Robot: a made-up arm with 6 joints. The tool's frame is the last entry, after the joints.
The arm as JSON. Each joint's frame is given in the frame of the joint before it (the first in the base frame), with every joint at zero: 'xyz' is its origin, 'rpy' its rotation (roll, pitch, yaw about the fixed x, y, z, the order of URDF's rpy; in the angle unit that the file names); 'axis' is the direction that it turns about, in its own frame. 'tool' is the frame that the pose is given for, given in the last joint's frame.
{
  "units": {
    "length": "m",
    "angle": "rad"
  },
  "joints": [
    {
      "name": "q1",
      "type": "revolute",
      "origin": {
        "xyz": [
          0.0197,
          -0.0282,
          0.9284
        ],
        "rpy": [
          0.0,
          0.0,
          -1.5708
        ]
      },
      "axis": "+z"
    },
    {
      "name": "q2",
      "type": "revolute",
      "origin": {
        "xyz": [
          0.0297,
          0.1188,
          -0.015
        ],
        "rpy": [
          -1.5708,
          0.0,
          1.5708
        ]
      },
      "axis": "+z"
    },
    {
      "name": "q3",
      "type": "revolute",
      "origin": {
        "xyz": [
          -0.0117,
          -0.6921,
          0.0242
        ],
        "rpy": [
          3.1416,
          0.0,
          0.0
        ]
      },
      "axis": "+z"
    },
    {
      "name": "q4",
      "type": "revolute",
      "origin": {
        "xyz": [
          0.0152,
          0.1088,
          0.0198
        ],
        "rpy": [
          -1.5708,
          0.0,
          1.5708
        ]
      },
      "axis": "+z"
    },
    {
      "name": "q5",
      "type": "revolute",
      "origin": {
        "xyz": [
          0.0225,
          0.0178,
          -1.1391
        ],
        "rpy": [
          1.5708,
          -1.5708,
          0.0
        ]
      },
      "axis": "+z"
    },
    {
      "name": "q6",
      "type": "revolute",
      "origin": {
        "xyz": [
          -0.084,
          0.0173,
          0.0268
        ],
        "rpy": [
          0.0,
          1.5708,
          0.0
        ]
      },
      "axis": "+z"
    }
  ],
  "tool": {
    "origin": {
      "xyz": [
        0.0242,
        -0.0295,
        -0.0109
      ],
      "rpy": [
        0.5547,
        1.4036,
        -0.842
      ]
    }
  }
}
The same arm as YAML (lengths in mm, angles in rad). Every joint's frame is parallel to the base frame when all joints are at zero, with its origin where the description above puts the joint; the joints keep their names.
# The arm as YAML. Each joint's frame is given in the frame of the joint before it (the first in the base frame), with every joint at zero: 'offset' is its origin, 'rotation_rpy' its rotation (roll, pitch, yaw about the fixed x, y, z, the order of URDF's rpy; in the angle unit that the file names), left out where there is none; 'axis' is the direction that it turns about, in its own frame. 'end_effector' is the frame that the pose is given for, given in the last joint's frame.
length_unit: mm
angle_unit: rad
chain:
  - id: q1
    offset: [19.7, -28.2, 928.4]
    axis: "+z"
  - id: q2
    offset: [118.8, -29.7, -15.0]
    axis: "+y"
  - id: q3
    offset: [-11.7, 24.2, 692.1]
    axis: "-y"
  - id: q4
    offset: [15.2, -19.8, 108.8]
    axis: "-x"
  - id: q5
    offset: [1139.1, 17.8, 22.5]
    axis: "-y"
  - id: q6
    offset: [84.0, -26.8, -17.3]
    axis: "-x"
end_effector:
  offset: [10.9, 24.2, 29.5]
  rotation_rpy: [-0.1811, -0.1245, 0.1119]

